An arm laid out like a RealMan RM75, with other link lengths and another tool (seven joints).
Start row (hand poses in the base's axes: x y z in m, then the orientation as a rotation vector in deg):
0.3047, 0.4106, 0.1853, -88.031, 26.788, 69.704
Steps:
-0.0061, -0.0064, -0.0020, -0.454, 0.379, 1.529
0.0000, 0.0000, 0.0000, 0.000, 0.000, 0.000
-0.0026, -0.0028, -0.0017, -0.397, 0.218, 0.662
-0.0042, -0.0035, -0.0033, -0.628, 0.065, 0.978
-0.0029, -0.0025, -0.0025, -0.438, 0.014, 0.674
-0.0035, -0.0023, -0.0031, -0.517, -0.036, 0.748
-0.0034, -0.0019, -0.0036, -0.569, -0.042, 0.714
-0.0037, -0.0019, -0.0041, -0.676, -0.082, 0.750
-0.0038, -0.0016, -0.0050, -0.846, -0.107, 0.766
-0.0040, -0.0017, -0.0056, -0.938, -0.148, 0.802
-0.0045, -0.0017, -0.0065, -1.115, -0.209, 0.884
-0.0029, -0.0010, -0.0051, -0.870, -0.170, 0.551
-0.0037, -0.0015, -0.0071, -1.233, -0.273, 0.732
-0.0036, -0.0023, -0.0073, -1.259, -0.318, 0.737
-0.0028, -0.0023, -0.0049, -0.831, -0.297, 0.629
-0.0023, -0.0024, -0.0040, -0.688, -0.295, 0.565
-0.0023, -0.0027, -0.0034, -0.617, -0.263, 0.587
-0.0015, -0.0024, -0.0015, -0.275, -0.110, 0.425
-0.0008, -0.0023, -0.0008, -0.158, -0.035, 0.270
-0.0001, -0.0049, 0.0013, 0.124, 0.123, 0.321
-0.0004, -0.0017, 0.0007, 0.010, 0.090, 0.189
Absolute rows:
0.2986, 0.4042, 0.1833, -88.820, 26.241, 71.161
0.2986, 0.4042, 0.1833, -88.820, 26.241, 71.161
0.2960, 0.4014, 0.1816, -89.299, 26.174, 71.826
0.2918, 0.3979, 0.1783, -90.185, 25.936, 72.593
0.2889, 0.3954, 0.1758, -90.817, 25.754, 73.095
0.2854, 0.3931, 0.1727, -91.574, 25.539, 73.607
0.2820, 0.3912, 0.1691, -92.364, 25.380, 74.086
0.2783, 0.3893, 0.1650, -93.281, 25.243, 74.553
0.2745, 0.3877, 0.1600, -94.361, 25.198, 75.004
0.2705, 0.3860, 0.1544, -95.558, 25.165, 75.441
0.2660, 0.3843, 0.1479, -96.973, 25.157, 75.876
0.2631, 0.3833, 0.1428, -98.024, 25.256, 76.106
0.2594, 0.3818, 0.1357, -99.514, 25.415, 76.362
0.2558, 0.3795, 0.1284, -101.056, 25.562, 76.572
0.2530, 0.3772, 0.1235, -102.190, 25.491, 76.724
0.2507, 0.3748, 0.1195, -103.178, 25.367, 76.831
0.2484, 0.3721, 0.1161, -104.099, 25.187, 76.981
0.2469, 0.3697, 0.1146, -104.578, 24.970, 77.165
0.2461, 0.3674, 0.1138, -104.848, 24.837, 77.315
0.2460, 0.3625, 0.1151, -104.815, 24.532, 77.649
0.2456, 0.3608, 0.1158, -104.836, 24.409, 77.864

